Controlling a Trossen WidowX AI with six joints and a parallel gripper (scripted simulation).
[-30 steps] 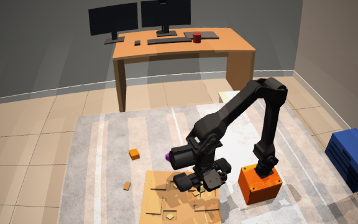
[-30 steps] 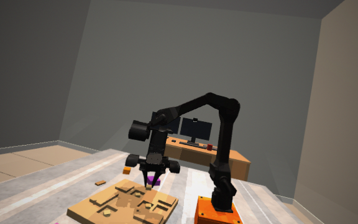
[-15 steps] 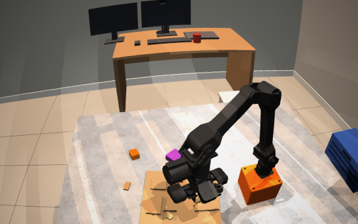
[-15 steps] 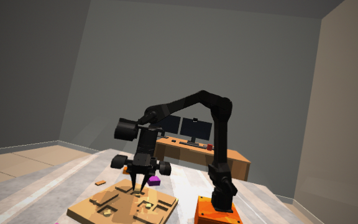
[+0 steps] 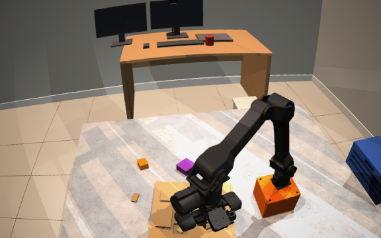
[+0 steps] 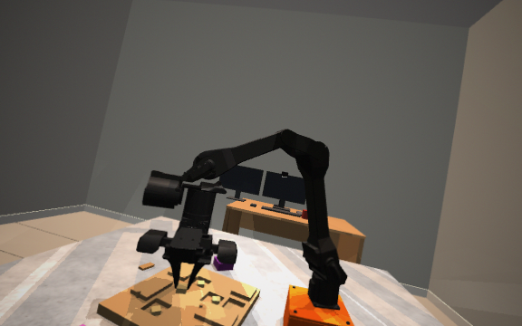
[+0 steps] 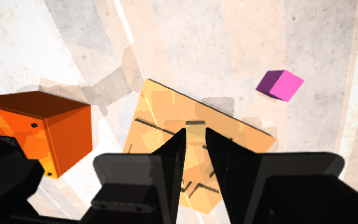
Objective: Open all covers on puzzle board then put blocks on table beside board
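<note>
My gripper tip is now 160 mm to the left of the tan puzzle board, 100 mm above it and 10 mm past it. From my gripper tip the other things lie so: flat brown piece (280 mm to the right, 190 mm ahead, 120 mm below).
</note>
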